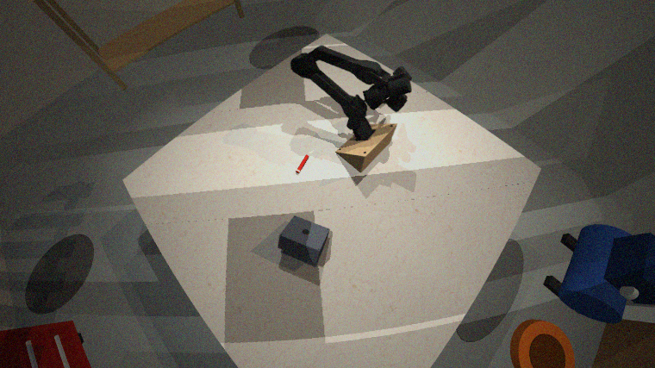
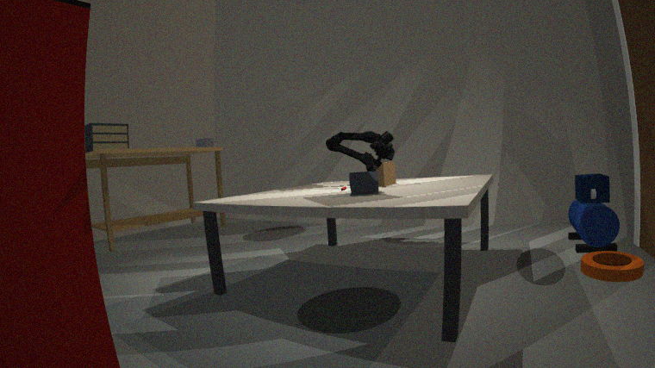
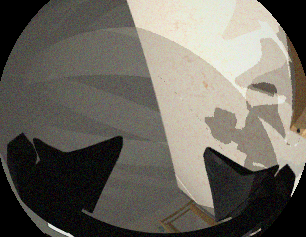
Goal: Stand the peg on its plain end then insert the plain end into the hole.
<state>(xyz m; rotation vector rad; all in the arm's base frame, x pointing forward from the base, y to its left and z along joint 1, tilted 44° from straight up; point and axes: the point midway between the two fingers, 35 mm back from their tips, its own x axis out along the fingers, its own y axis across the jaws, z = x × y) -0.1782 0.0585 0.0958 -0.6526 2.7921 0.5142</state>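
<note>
My gripper tip is 460 mm short of the red peg, 100 mm to the left of it and 130 mm above it. Also, from my gripper tip: sloped grey panel (650 mm ahead, 100 mm to the left, 90 mm below).
</note>
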